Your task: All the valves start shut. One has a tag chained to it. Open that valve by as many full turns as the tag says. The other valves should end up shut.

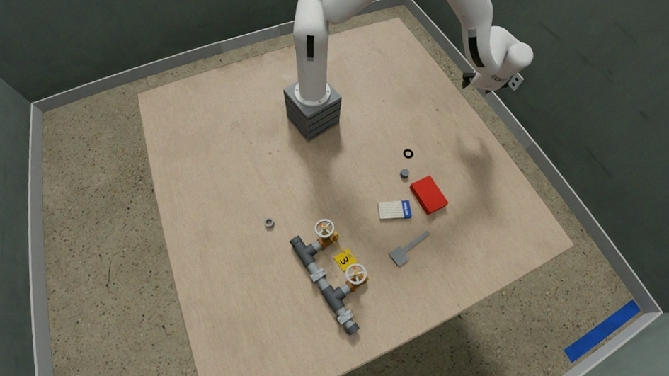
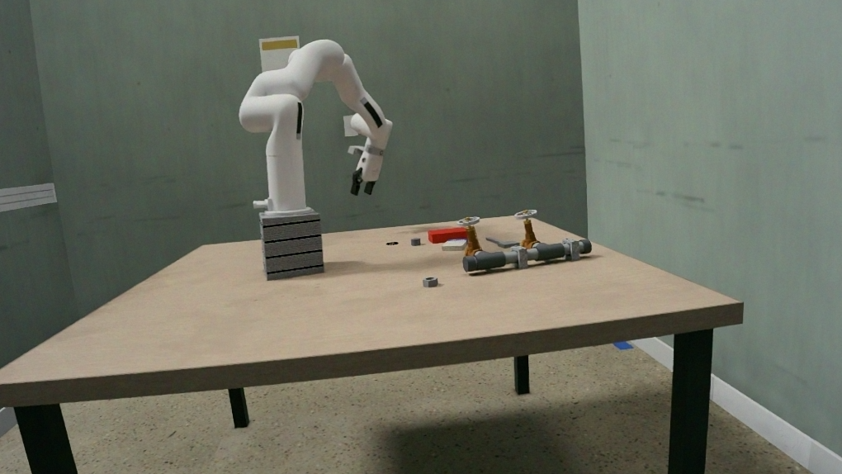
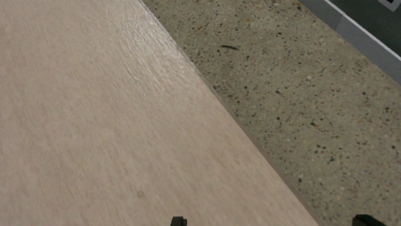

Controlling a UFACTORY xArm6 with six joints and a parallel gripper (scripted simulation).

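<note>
Right now my hand is 710 mm to the left of the yellow tag, 300 mm short of it and 150 mm above it. The rest, counted from my hand: black ring: 310 mm to the right, 160 mm below, 60 mm ahead; then white card: 490 mm to the right, 230 mm ahead, 150 mm below; then red block: 350 mm to the right, 240 mm ahead, 140 mm below.
</note>
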